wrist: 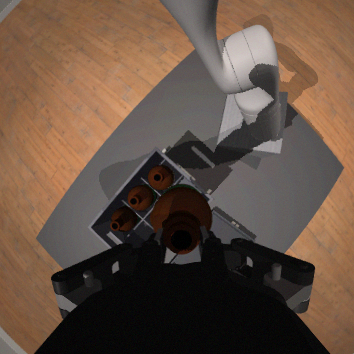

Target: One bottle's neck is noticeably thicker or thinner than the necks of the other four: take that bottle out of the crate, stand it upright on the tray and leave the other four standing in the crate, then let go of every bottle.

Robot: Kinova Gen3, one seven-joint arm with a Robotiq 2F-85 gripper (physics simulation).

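Where they show: gripper, fingertip midpoint: [181, 236]; arm's base, origin of the base link: [264, 126].
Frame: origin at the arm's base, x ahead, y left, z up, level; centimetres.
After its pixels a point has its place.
My gripper [181, 236] {x 31.6, y -9.2, z 30.5 cm} is shut on the neck of a brown bottle [180, 207] {x 29.3, y -10.9, z 30.1 cm}, its open mouth facing the camera. The bottle hangs roughly upright above the right part of the grey crate [123, 188] {x 37.3, y -22.8, z 7.1 cm} and looks clear of it. Three other brown bottles stand in the crate's left cells: one near the top corner [161, 178] {x 29.8, y -16.3, z 6.9 cm}, one in the middle [141, 197] {x 37.4, y -18.3, z 3.4 cm} and one lower left [123, 219] {x 45.5, y -19.1, z 3.4 cm}. The fifth bottle does not show; the held bottle and gripper hide part of the crate. A flat grey piece with a raised edge, seemingly the tray [227, 234] {x 34.6, y 12.3, z -8.8 cm}, shows partly right of the crate.
The robot's arm [252, 55] {x 7.7, y -13.7, z 27.9 cm} rises from a light base plate [270, 147] {x 5.0, y 4.4, z 1.5 cm} at the upper right. Dark shadows of the arm and crate lie on the grey table [135, 130] {x 22.3, y -35.1, z -9.4 cm} between crate and base. Wooden floor [65, 90] surrounds the table.
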